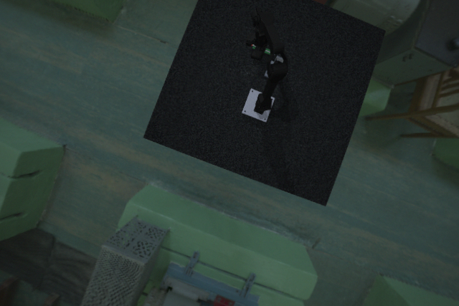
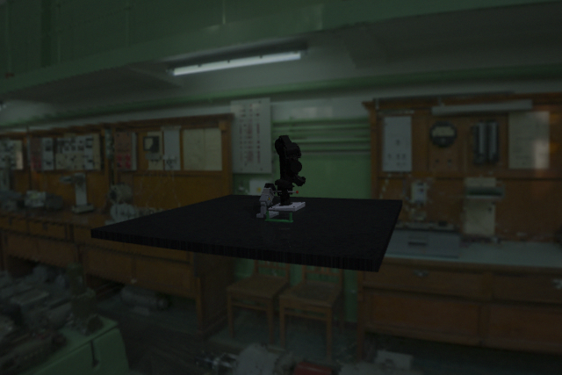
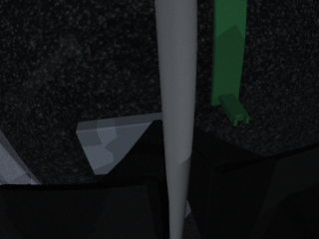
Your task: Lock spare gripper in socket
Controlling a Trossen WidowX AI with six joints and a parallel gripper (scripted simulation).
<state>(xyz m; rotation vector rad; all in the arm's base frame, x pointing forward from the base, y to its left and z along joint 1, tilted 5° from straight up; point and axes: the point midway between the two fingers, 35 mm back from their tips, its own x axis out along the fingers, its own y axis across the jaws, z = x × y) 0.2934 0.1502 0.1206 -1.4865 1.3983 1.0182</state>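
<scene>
My gripper tip is 10 mm past the mount, 110 mm to the left of it and 50 mm above it. The rest, counted from my gripper tip: spare gripper 40 mm behind, 110 mm to the right, 10 mm above; then green bracket 80 mm ahead, 10 mm to the left, 80 mm below.
</scene>
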